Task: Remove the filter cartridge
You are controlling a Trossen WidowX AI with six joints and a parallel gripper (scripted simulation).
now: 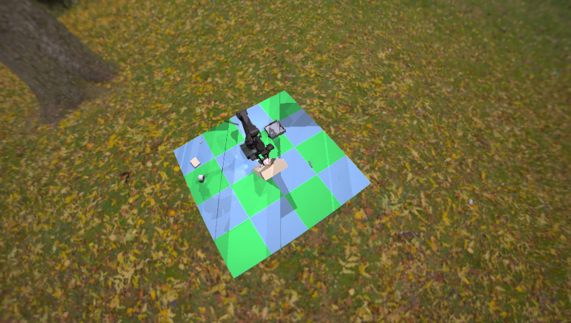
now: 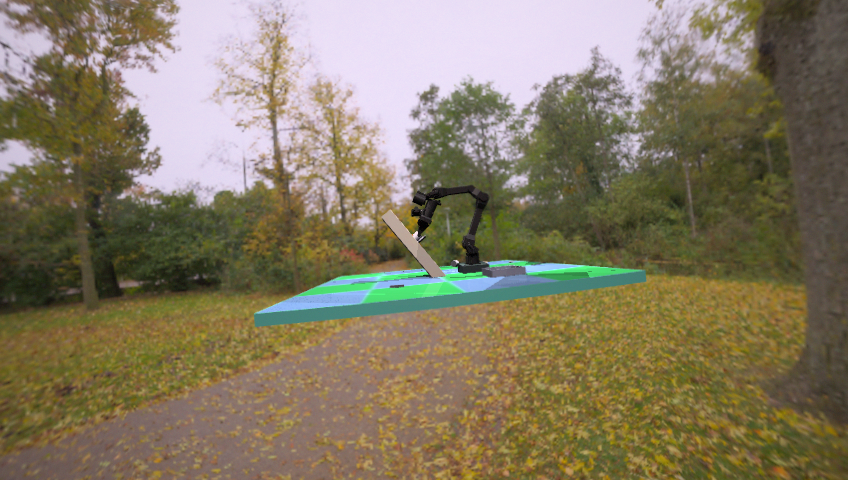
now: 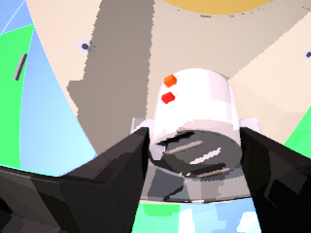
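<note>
My gripper tip is 290 mm past the grey square tray, 340 mm to the right of it and 210 mm above it. From my gripper tip the other things lie so: round filter cartridge: right at my gripper tip; then thin grey bar: 190 mm ahead, 300 mm to the left, 220 mm below; then pale flat square: 560 mm behind, 410 mm to the right, 210 mm below.
</note>
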